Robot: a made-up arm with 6 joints. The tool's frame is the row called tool.
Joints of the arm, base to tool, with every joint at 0 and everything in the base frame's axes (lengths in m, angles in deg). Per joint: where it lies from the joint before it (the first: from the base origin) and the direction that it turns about. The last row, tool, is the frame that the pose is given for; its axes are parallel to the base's.
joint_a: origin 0 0 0.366 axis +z
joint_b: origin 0 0 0 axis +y
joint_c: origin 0 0 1.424 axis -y
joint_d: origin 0 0 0 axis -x
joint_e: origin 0.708 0 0 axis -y
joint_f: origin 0 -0.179 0 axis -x
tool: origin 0 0 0
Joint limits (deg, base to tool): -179.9..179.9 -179.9..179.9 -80..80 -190..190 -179.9..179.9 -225..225
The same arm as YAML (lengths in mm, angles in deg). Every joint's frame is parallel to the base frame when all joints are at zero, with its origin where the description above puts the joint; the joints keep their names.
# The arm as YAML. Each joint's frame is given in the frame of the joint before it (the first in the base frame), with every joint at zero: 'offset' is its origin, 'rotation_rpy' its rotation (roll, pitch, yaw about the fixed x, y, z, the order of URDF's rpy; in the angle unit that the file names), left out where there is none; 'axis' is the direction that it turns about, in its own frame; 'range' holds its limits. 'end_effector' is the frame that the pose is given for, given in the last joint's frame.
length_unit: mm
angle_unit: deg
chain:
  - id: joint_a
    offset: [0.0, 0.0, 366.0]
    axis: [0.0, 0.0, 1.0]
    range: [-179.9, 179.9]
  - id: joint_b
    offset: [0.0, 0.0, 0.0]
    axis: [0.0, 1.0, 0.0]
    range: [-179.9, 179.9]
  - id: joint_c
    offset: [0.0, 0.0, 1424.0]
    axis: [0.0, -1.0, 0.0]
    range: [-80.0, 80.0]
  - id: joint_d
    offset: [0.0, 0.0, 0.0]
    axis: [-1.0, 0.0, 0.0]
    range: [-190.0, 190.0]
  - id: joint_e
    offset: [708.0, 0.0, 0.0]
    axis: [0.0, -1.0, 0.0]
    range: [-179.9, 179.9]
  - id: joint_f
    offset: [0.0, -179.0, 0.0]
    axis: [-1.0, 0.0, 0.0]
    range: [-225.0, 225.0]
end_effector:
  offset: [0.0, 0.0, 0.0]

